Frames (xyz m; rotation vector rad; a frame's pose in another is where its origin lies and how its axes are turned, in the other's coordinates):
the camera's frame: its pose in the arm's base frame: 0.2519 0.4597 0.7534 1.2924 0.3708 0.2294
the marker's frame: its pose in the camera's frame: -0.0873 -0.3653 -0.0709 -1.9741 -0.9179 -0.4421
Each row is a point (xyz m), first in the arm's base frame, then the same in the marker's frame.
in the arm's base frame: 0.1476 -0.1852 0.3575
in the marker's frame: 0.1061 -0.3757 -0.4303
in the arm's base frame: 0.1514 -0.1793 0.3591
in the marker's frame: 0.1090 -0.3708 -0.4260
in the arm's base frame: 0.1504 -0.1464 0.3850
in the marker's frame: 0.1140 -0.3625 -0.3852
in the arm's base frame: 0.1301 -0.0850 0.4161
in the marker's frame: 0.0993 -0.3459 -0.3170
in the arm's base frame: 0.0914 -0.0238 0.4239
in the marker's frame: 0.0579 -0.3246 -0.2609
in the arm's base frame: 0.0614 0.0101 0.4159
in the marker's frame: 0.0218 -0.3099 -0.2365
